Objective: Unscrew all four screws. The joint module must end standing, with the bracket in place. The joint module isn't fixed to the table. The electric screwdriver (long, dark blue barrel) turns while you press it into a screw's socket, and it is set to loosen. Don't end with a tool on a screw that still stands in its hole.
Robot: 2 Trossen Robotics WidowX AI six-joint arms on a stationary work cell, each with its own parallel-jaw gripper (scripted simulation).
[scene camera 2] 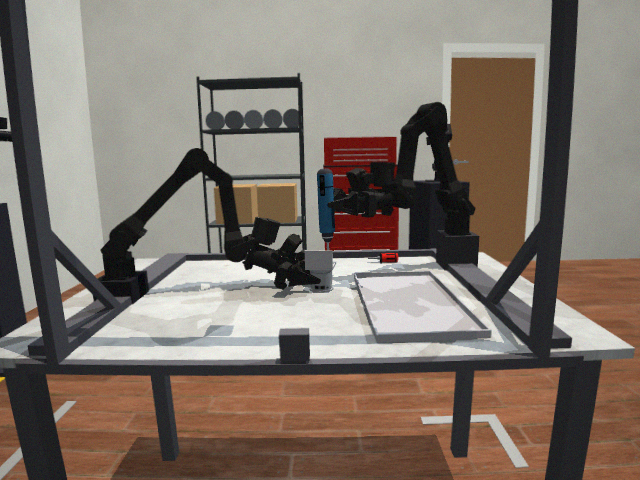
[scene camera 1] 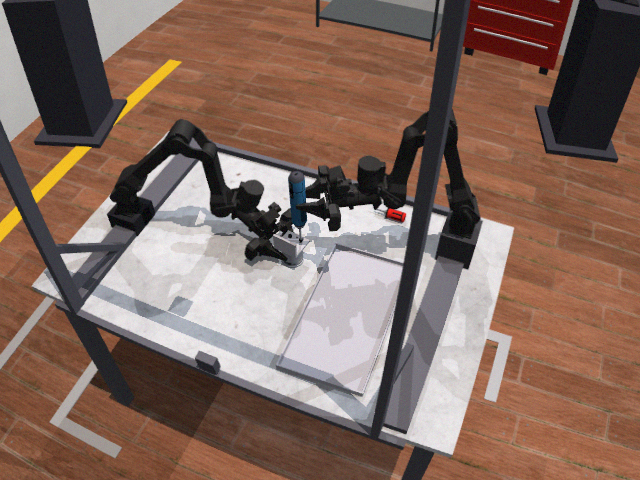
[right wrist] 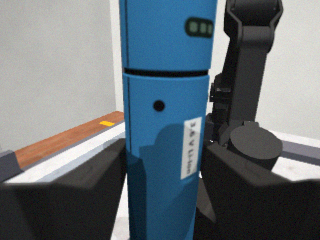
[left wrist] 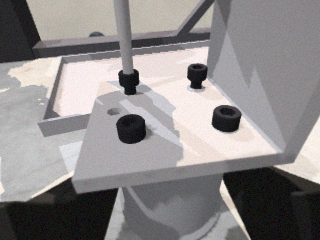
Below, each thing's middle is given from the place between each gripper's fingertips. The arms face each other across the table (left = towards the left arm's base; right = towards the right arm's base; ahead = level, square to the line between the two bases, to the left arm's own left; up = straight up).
Labels:
Now: the grey bracket [left wrist: 256, 63] 10 mm behind my left hand, 20 mm to the right of it and 40 mm above it. The rest, counted from my left hand: shallow tray [scene camera 1: 336, 337] (180 mm behind, 190 mm to the right, 30 mm below).
Now: right hand 1 cm past the grey bracket, 4 cm to the right of it and 15 cm above it. Also, from my right hand: shallow tray: 18 cm behind, 13 cm to the right, 22 cm below.

